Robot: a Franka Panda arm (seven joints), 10 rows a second.
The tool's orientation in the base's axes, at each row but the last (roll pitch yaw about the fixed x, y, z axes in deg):
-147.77, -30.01, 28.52
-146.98, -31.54, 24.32
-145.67, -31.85, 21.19
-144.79, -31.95, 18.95
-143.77, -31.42, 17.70
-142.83, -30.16, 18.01
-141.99, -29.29, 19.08
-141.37, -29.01, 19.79
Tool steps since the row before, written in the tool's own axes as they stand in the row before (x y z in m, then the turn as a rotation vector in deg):
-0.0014, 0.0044, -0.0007, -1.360, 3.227, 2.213
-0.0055, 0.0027, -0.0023, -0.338, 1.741, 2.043
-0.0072, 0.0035, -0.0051, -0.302, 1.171, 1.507
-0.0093, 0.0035, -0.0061, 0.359, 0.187, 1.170
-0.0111, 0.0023, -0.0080, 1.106, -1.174, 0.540
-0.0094, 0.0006, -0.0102, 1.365, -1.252, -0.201
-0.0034, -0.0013, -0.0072, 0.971, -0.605, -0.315
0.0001, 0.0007, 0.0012, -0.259, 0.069, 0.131
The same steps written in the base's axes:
0.0017, -0.0038, -0.0022, 1.284, -1.066, -3.792
-0.0030, -0.0052, -0.0025, 1.149, 0.139, -2.445
-0.0047, -0.0080, -0.0019, 0.740, 0.161, -1.777
-0.0069, -0.0091, -0.0024, 0.651, 0.775, -0.713
-0.0096, -0.0100, -0.0014, 0.386, 1.452, 0.797
-0.0094, -0.0100, 0.0020, 0.414, 1.056, 1.478
-0.0047, -0.0052, 0.0040, 0.421, 0.445, 1.016
0.0006, 0.0004, -0.0012, -0.156, -0.027, -0.253

